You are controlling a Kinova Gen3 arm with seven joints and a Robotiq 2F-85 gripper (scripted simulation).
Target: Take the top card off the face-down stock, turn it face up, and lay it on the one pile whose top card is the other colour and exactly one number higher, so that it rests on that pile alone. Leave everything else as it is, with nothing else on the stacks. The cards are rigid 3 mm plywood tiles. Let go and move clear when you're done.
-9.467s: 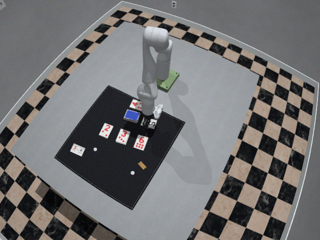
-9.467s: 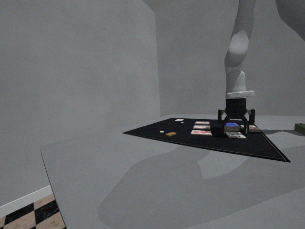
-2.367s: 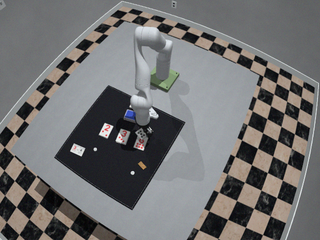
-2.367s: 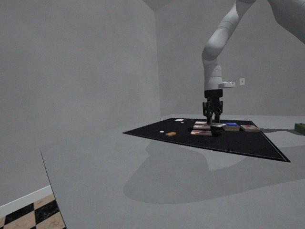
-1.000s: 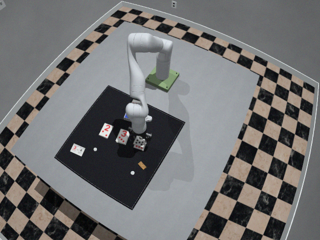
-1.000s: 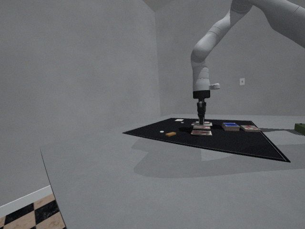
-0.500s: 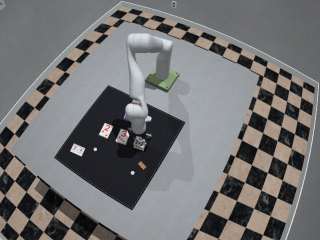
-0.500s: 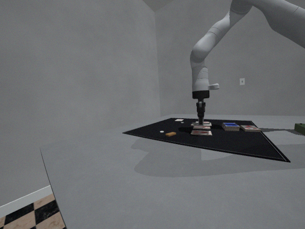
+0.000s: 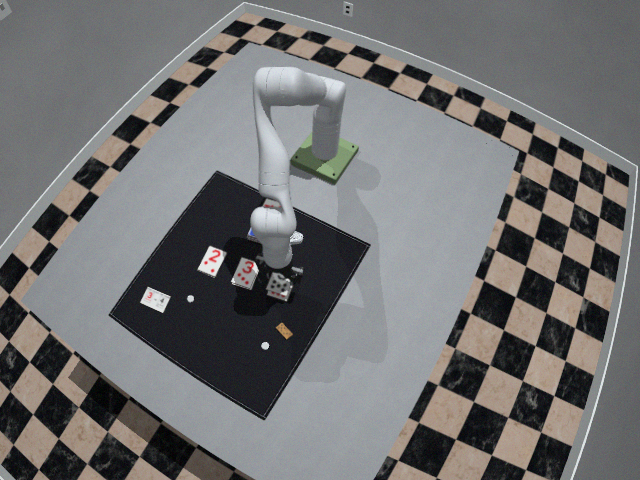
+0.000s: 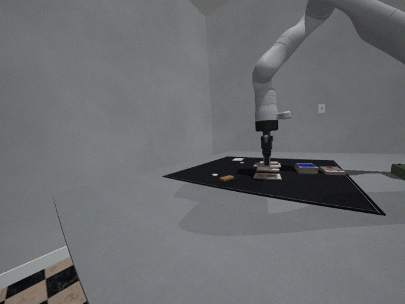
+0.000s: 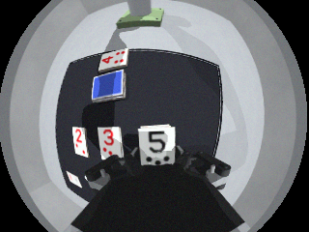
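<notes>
Now: hand 120 mm short of the small wooden block, 80 mm to the right of it and 50 mm above it. Also, from my hand: black mat (130 mm to the right, 70 mm below, 60 mm ahead).
</notes>
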